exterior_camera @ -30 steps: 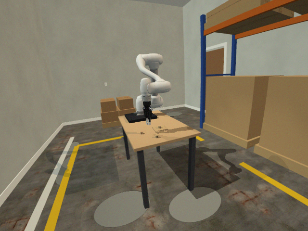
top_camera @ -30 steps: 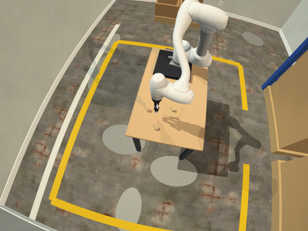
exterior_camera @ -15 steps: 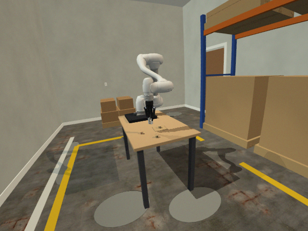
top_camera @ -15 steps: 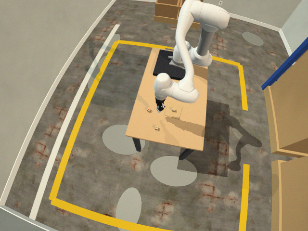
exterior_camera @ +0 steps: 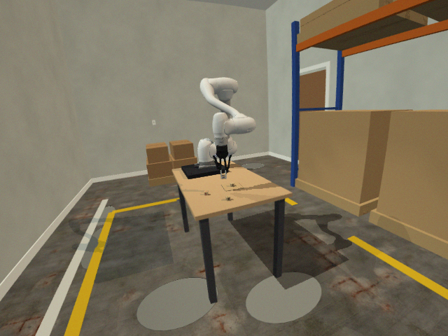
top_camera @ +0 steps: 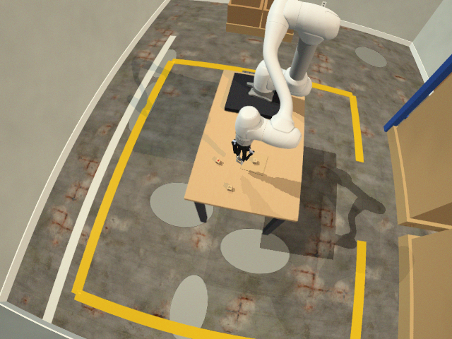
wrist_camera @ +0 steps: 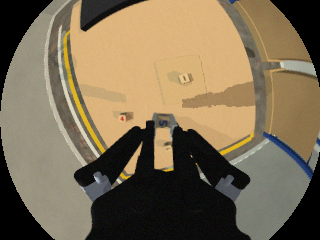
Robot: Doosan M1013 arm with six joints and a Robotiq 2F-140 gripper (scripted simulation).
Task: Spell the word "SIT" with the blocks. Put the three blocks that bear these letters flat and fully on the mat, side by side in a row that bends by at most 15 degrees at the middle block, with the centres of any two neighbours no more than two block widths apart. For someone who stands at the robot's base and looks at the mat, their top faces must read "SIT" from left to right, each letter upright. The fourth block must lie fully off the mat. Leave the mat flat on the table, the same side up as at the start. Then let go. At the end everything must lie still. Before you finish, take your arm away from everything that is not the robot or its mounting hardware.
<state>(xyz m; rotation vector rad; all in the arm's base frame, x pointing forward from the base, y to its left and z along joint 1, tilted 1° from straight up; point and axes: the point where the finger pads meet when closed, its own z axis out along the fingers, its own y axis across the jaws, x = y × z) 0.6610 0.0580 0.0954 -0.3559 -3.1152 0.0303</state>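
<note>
The tan mat lies 8 cm behind my hand, 7 cm to the left of it and 13 cm below it. Also, from my hand: tan block (14 cm ahead, 12 cm below).
</note>
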